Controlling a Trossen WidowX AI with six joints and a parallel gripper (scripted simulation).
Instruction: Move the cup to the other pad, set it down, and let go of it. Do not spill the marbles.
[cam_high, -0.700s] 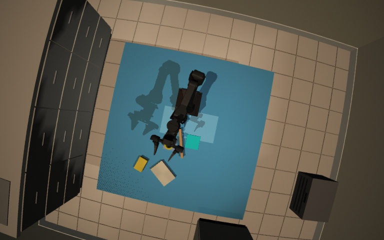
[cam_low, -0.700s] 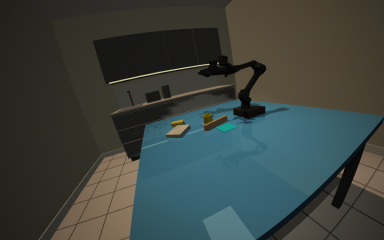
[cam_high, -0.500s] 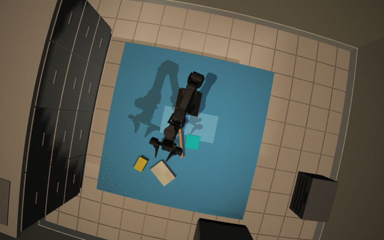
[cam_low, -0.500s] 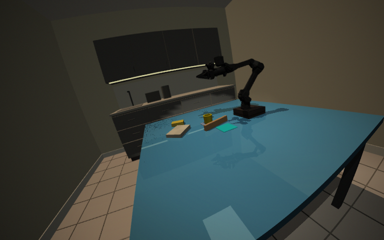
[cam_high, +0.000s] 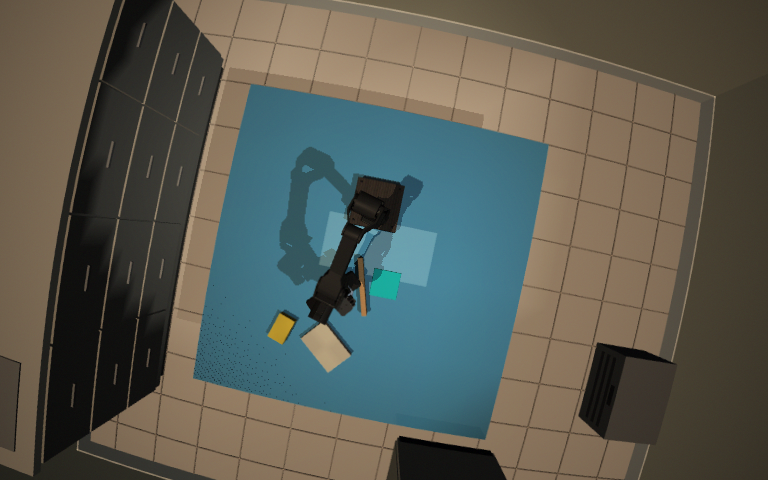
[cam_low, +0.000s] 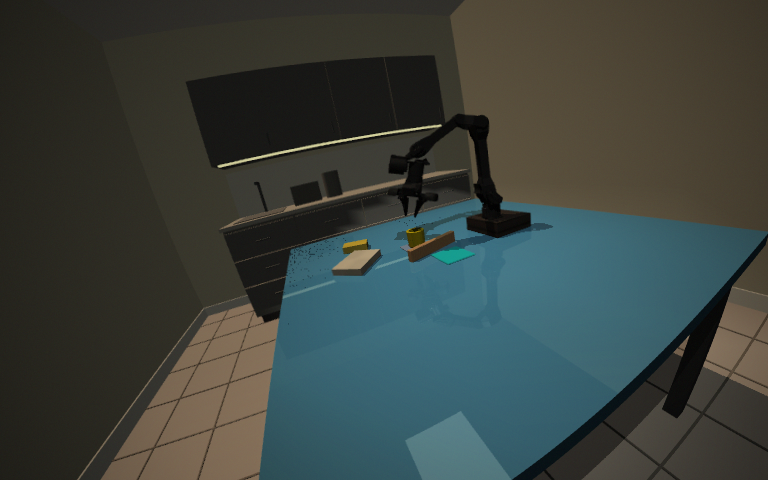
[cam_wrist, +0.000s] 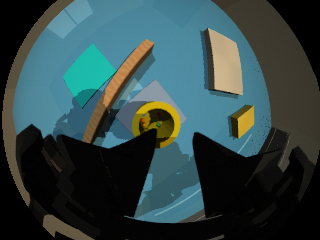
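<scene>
The yellow cup is 1 cm behind my gripper tip and 10 cm below it. From my gripper tip the other things lie so: grey pad 1 cm behind, 14 cm below; wooden bar 5 cm behind, 8 cm to the left, 12 cm below; teal pad 9 cm behind, 16 cm to the left, 14 cm below.
</scene>
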